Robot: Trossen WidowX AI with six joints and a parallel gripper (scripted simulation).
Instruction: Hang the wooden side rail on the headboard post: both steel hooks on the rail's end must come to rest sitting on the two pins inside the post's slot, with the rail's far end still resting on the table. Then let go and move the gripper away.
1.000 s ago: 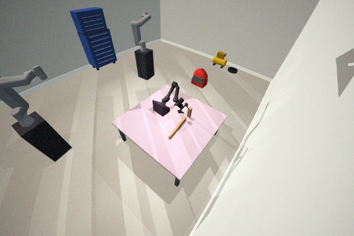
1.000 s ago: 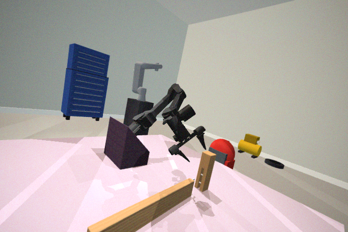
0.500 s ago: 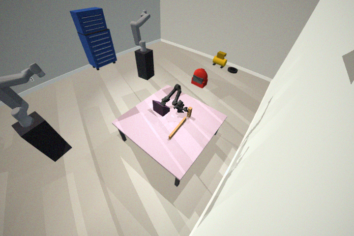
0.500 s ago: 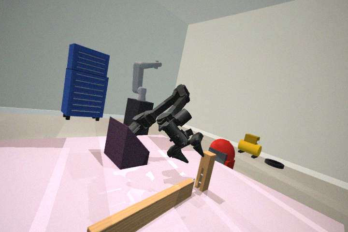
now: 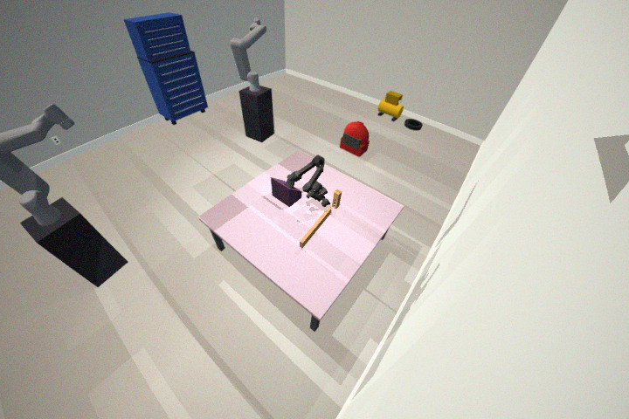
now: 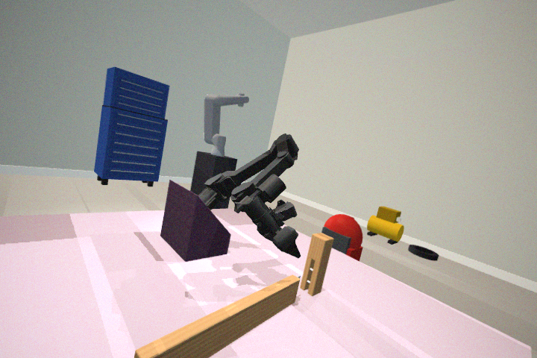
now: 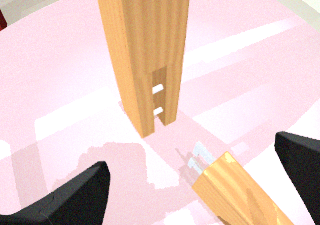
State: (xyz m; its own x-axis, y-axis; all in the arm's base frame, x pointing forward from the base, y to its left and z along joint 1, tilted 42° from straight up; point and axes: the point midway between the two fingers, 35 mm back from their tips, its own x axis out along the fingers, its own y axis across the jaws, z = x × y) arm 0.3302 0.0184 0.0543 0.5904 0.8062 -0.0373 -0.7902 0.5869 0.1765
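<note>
Now: the headboard post 40 mm ahead of my gripper tip, 90 mm to the left of it and 40 mm below it.
</note>
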